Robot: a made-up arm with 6 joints.
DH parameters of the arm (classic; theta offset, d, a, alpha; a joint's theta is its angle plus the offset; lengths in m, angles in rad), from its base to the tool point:
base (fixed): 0 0.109 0 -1.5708
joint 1: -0.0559 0 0.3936 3.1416
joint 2: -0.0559 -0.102 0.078 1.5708
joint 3: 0 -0.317 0.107 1.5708
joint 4: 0 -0.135 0.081 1.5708
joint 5: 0 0.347 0.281 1.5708
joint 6: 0 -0.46 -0.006 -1.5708
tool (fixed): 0 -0.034 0 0
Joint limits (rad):
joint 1: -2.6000..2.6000
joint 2: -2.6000..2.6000
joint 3: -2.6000..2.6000
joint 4: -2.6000..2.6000
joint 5: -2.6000..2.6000
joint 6: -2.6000..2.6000
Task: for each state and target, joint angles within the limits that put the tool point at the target. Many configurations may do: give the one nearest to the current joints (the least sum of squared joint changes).
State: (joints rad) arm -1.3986 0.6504 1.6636 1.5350 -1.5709 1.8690
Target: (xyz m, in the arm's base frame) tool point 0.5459 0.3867 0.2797
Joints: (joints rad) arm -1.2434 0.8812 2.4237 2.0881 -1.7690 1.8537
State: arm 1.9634 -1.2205 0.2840 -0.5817 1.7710 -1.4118
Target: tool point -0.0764 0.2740 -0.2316
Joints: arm 2.3777 -1.0484 0.4303 -1.3394 1.7195 -1.3633
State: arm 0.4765 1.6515 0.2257 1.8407 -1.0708 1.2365
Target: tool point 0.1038 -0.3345 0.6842
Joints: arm 0.0272 2.3047 0.2366 1.2234 -1.2737 1.2498
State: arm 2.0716 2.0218 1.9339 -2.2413 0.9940 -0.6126
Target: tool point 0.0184 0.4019 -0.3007
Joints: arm 2.4977 1.7261 1.1197 -1.9824 0.8245 -0.6694
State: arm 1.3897 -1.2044 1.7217 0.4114 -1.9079 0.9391
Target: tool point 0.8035 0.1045 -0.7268
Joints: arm 1.6059 -1.3676 2.1572 0.2390 -2.2293 0.9504
